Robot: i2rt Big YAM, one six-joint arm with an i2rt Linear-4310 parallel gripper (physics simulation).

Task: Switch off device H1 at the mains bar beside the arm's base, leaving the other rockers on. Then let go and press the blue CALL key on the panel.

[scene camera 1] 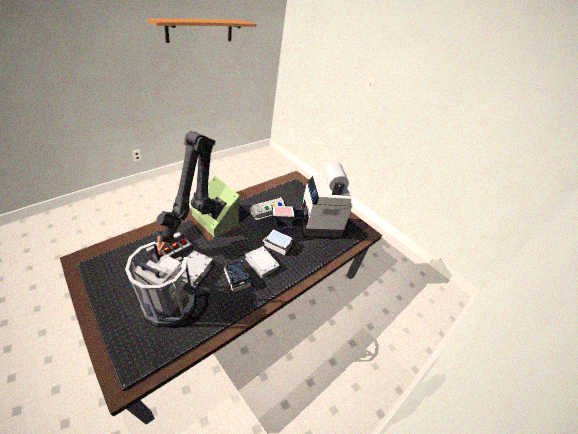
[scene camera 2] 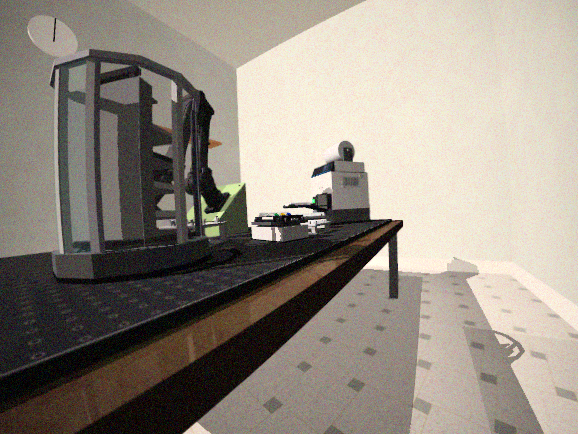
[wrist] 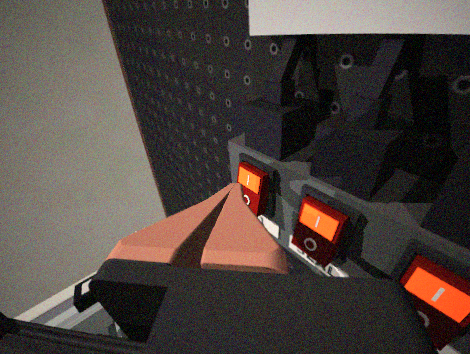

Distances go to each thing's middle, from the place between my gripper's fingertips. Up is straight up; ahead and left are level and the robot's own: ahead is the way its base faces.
Scene:
The SEAL rocker switch [wrist: 319, 229] lies 10 mm ahead of my hand, 40 mm to the left of it and 20 mm below it. From my hand the other things lie so: caged carousel rack [scene camera 2: 126, 174] 270 mm ahead, 120 mm to the right, 100 mm above; SH1 rocker switch [wrist: 431, 286] 20 mm ahead, 90 mm to the left, 20 mm below; H1 rocker switch [wrist: 255, 182] 10 mm ahead, 10 mm to the right, 20 mm below.

